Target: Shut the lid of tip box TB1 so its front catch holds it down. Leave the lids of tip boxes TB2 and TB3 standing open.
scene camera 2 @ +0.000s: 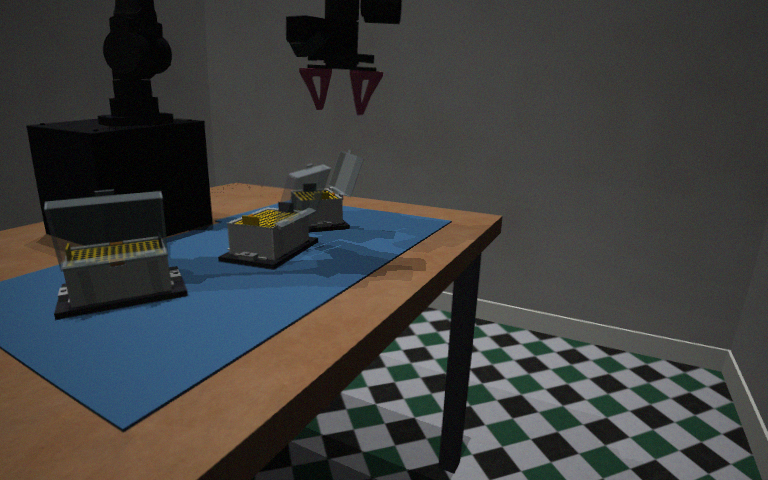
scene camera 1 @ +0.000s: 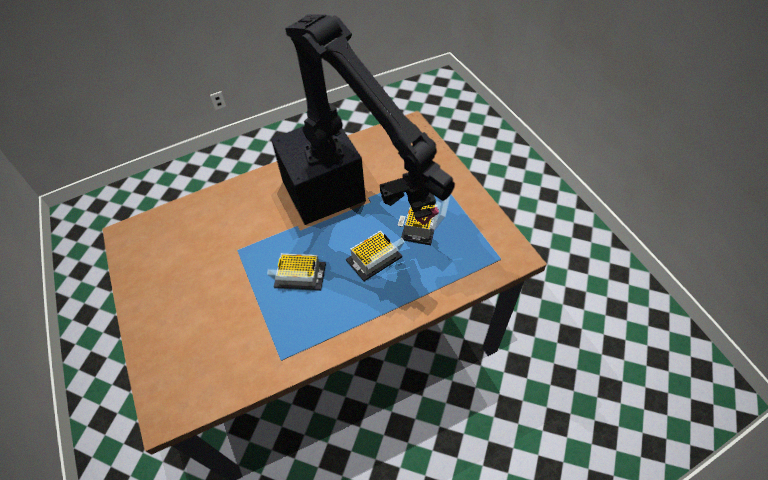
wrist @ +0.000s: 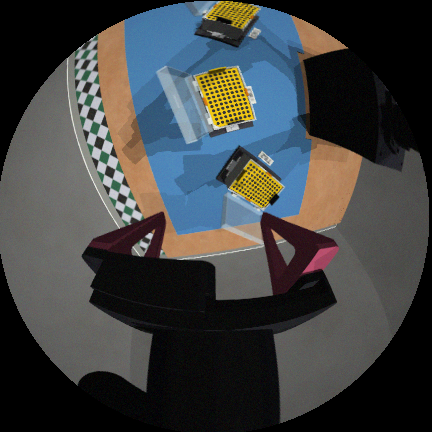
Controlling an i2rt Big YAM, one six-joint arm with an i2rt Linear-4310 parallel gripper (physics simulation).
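Seen in the pictures: gripper, fingertip midpoint: (scene camera 2: pixel 339 112) (scene camera 1: pixel 418 210) (wrist: pixel 212 216); arm's base, origin of the base link: (scene camera 2: pixel 136 122) (scene camera 1: pixel 324 152).
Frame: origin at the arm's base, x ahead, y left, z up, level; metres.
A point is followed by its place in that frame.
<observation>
Tip box TB1 (scene camera 1: pixel 297 266) (scene camera 2: pixel 118 283) {x 0.347, y -0.196, z -0.185 m} (wrist: pixel 232 14) is the left box in scene camera 1, nearest in scene camera 2, and cut off at the wrist view's top. Its clear lid (scene camera 2: pixel 104 220) {x 0.383, y -0.211, z -0.094 m} stands open. Tip box TB3 (scene camera 1: pixel 373 250) {x 0.326, y 0.070, z -0.157 m} (scene camera 2: pixel 252 240) (wrist: pixel 227 97) {x 0.315, y 0.074, z -0.157 m} is in the middle, with its clear lid (wrist: pixel 182 105) {x 0.386, y 0.103, z -0.068 m} open. Tip box TB2 (scene camera 1: pixel 417 233) {x 0.284, y 0.234, z -0.187 m} (scene camera 2: pixel 334 212) {x 0.296, y 0.254, z -0.182 m} (wrist: pixel 256 185) is at the right, with its lid (scene camera 2: pixel 346 172) {x 0.258, y 0.333, z -0.111 m} (wrist: pixel 242 217) {x 0.271, y 0.323, z -0.117 m} open. My gripper (scene camera 1: pixel 427 213) {x 0.352, y 0.210, z 0.019 m} (scene camera 2: pixel 339 111) {x 0.352, y 0.210, z 0.019 m} (wrist: pixel 212 216) {x 0.352, y 0.210, z 0.019 m} is open and empty, high above the table's TB2 end, far from TB1.
The boxes stand on a blue mat (scene camera 1: pixel 317 328) {x 0.513, y -0.165, z -0.215 m} (scene camera 2: pixel 141 367) {x 0.508, y -0.243, z -0.214 m} on the wooden table (scene camera 1: pixel 186 294) {x 0.264, y -0.558, z -0.217 m} (scene camera 2: pixel 351 328) {x 0.606, y -0.045, z -0.217 m}. The arm's black base block (scene camera 1: pixel 328 186) {x 0.087, y -0.014, z -0.072 m} (scene camera 2: pixel 124 169) {x 0.096, y -0.072, z -0.077 m} (wrist: pixel 340 100) {x 0.083, y 0.008, z -0.101 m} stands behind the mat. The lid of TB3 stands on its side away from the base.
</observation>
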